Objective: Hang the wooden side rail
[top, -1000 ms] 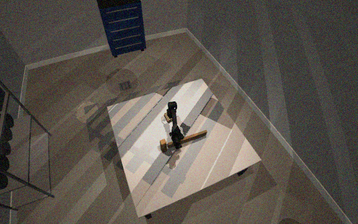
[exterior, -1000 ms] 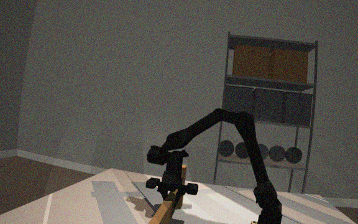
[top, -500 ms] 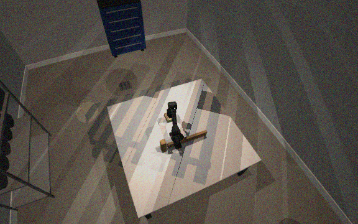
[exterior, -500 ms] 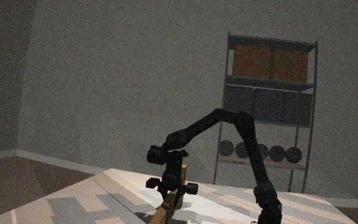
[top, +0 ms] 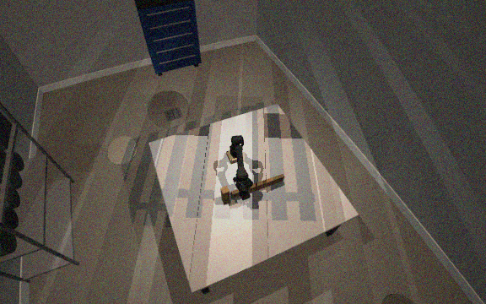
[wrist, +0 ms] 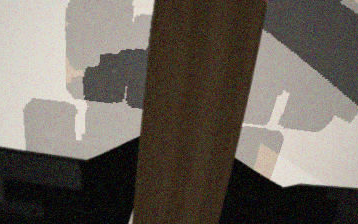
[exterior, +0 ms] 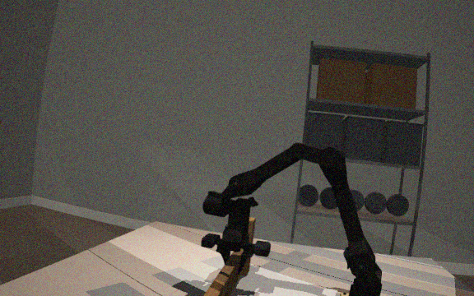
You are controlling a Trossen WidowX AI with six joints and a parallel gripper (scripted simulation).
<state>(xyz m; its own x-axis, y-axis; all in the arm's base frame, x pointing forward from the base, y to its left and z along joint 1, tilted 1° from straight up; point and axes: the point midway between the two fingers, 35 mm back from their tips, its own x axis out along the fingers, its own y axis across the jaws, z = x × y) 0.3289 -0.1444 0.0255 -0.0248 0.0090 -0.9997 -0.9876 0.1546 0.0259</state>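
My gripper tip is 120 mm to the left of the headboard post, 40 mm below it and 20 mm past it.
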